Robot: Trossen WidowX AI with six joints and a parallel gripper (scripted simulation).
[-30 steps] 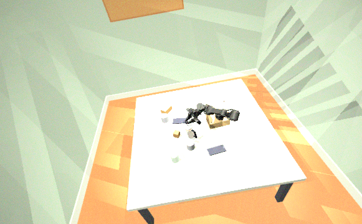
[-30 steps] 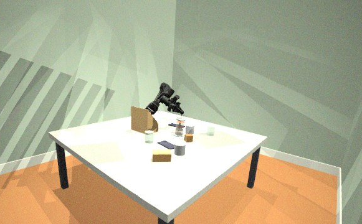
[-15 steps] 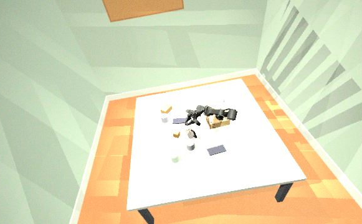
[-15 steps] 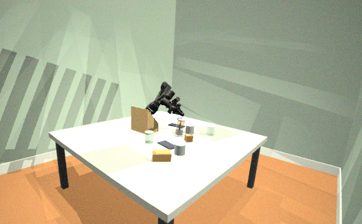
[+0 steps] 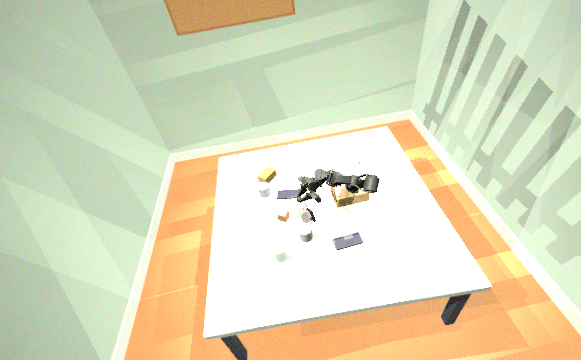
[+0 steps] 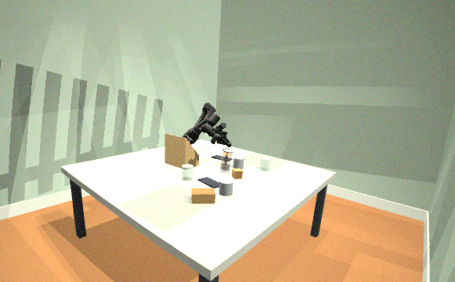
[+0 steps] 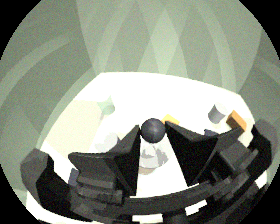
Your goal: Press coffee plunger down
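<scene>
Now: gripper tip 30 mm past the coffee press, 20 mm to the right of it and 90 mm above it.
</scene>
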